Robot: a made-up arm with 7 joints.
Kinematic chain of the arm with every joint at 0, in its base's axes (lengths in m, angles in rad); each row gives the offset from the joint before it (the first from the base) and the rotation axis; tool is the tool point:
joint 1: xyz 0 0 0.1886 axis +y
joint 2: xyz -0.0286 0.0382 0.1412 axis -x
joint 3: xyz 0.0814 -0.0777 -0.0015 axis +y
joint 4: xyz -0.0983 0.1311 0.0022 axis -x
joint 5: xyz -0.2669 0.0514 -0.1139 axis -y
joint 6: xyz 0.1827 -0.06 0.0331 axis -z
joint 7: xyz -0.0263 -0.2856 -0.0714 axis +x
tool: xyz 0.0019 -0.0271 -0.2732
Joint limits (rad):
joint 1: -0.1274..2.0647
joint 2: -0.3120..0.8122
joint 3: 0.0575..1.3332
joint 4: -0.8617..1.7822
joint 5: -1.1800..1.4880
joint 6: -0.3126..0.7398
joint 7: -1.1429..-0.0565
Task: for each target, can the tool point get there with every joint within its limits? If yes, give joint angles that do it. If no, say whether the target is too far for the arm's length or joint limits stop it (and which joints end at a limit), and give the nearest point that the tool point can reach.
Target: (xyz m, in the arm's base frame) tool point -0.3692 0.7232 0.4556
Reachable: no: joint limits stop it (at a limit: joint 1, joint 2, joint 4, joint 5, joint 6, joint 7) | nearest point -0.3576 0.5655 0.5652 | short by 0.192 m
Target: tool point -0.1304 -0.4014 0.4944
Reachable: yes | joints 1.1126 0.1539 0.6342 -0.0163 -0.0799 -0.0604 -0.6176
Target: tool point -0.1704 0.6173 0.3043
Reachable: no: joint limits stop it (at a limit: joint 1, joint 2, joint 3, joint 4, joint 5, joint 6, joint 7) | nearest point -0.1572 0.6456 0.3871 | short by 0.089 m
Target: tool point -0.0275 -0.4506 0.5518
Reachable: yes | joints 0.1698 -0.0739 0.3311 1.1575 0.0400 0.0520 -0.2361
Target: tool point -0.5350 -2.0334 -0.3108
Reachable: no: too far | nearest point -0.3424 -0.5934 0.0848 | short by 1.506 m
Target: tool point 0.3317 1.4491 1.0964
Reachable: no: too far | nearest point 0.2031 0.6195 0.7444 | short by 0.910 m
